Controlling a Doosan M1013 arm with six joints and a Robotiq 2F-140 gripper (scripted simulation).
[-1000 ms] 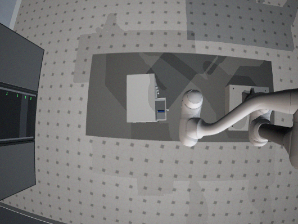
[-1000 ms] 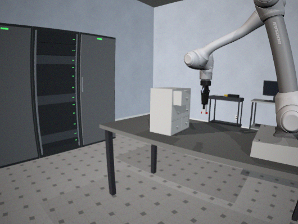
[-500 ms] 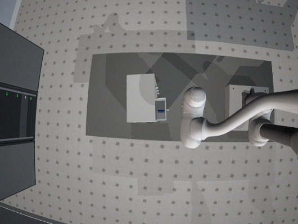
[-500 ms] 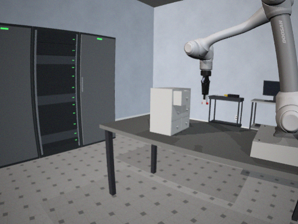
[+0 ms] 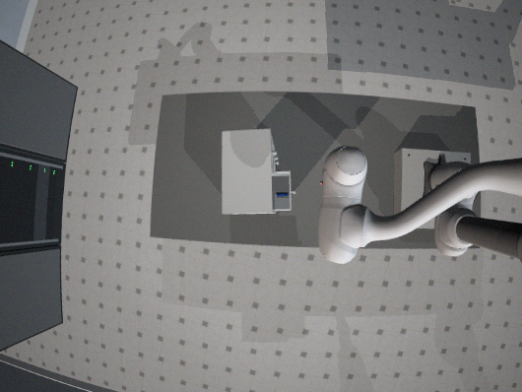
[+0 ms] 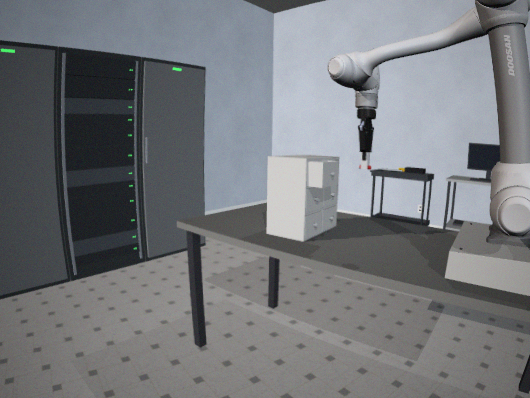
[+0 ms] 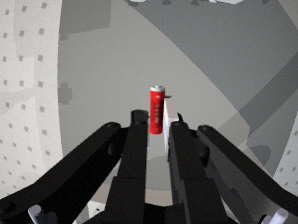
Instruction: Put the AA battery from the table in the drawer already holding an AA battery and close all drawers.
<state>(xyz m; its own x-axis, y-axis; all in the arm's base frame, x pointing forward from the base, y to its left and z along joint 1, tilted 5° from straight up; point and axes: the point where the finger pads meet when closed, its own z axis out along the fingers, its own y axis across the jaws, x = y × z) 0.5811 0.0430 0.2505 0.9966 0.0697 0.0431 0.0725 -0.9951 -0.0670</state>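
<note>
The small blue thing lies 170 mm ahead of my hand, 50 mm to the left of it and 100 mm below it. From my hand the other things lie so: red AA battery (30 mm below).
</note>
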